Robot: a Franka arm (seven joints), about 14 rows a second.
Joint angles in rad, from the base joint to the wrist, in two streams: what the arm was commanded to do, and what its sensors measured. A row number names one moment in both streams.
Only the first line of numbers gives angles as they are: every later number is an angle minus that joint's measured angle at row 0.
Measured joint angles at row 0:
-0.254, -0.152, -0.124, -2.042, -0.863, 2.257, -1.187
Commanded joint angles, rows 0 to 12:
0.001, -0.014, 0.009, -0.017, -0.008, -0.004, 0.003
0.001, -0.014, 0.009, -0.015, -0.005, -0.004, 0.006
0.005, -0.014, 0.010, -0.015, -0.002, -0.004, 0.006
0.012, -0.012, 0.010, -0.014, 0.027, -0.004, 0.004
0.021, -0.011, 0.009, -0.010, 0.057, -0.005, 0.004
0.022, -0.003, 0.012, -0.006, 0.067, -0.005, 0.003
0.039, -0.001, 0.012, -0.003, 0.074, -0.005, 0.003
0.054, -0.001, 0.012, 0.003, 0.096, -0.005, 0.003
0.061, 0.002, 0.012, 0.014, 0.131, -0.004, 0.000
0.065, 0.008, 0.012, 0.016, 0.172, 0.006, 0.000
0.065, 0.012, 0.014, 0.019, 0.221, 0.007, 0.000
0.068, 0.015, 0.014, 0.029, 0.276, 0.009, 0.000
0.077, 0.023, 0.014, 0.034, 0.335, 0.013, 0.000
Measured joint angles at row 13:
0.064, 0.004, 0.018, 0.009, 0.256, 0.003, 0.000
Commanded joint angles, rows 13 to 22:
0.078, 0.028, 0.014, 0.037, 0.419, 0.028, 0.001
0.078, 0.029, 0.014, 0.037, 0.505, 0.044, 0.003
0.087, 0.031, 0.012, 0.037, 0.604, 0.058, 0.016
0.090, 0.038, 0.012, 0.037, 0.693, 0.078, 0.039
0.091, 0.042, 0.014, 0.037, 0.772, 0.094, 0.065
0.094, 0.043, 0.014, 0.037, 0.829, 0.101, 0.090
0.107, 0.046, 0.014, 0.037, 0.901, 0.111, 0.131
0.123, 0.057, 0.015, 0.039, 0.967, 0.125, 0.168
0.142, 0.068, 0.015, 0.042, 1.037, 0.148, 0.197
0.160, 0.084, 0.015, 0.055, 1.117, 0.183, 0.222
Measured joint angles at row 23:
0.121, 0.046, 0.021, 0.021, 1.007, 0.134, 0.155
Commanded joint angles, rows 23 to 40:
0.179, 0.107, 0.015, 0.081, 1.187, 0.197, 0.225
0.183, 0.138, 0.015, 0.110, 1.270, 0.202, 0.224
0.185, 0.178, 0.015, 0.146, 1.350, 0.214, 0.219
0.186, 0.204, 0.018, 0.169, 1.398, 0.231, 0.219
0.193, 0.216, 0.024, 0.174, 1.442, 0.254, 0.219
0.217, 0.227, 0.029, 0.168, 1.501, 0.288, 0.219
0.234, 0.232, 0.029, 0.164, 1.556, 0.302, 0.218
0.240, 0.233, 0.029, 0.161, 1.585, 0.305, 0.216
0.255, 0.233, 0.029, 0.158, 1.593, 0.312, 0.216
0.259, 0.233, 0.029, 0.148, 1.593, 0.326, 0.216
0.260, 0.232, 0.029, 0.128, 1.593, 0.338, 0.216
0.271, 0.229, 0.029, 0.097, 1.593, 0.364, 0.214
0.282, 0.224, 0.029, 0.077, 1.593, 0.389, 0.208
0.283, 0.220, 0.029, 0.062, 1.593, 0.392, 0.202
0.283, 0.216, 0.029, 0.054, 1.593, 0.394, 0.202
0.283, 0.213, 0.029, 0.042, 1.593, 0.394, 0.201
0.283, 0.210, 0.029, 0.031, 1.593, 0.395, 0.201
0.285, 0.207, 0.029, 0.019, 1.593, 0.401, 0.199
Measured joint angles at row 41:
0.271, 0.234, 0.033, 0.062, 1.570, 0.370, 0.208
